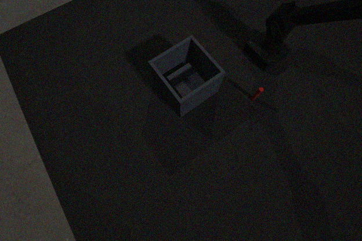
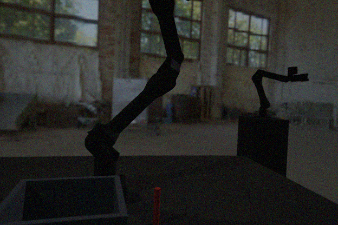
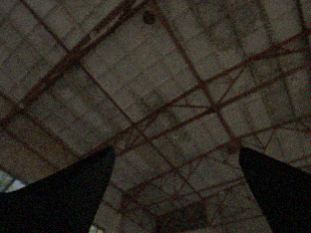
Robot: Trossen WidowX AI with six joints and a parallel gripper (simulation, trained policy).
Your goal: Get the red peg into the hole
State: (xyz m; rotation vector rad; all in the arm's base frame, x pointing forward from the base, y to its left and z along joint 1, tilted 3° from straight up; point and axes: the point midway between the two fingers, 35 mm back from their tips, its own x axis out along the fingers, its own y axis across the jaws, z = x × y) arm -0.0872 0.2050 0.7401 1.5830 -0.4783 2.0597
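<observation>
The red peg is 78 cm below my gripper tip, 27 cm ahead of it and 5 cm to the right of it. The rest, counted from my gripper tip: pale plate (78 cm below, 45 cm ahead, 21 cm to the right).
</observation>
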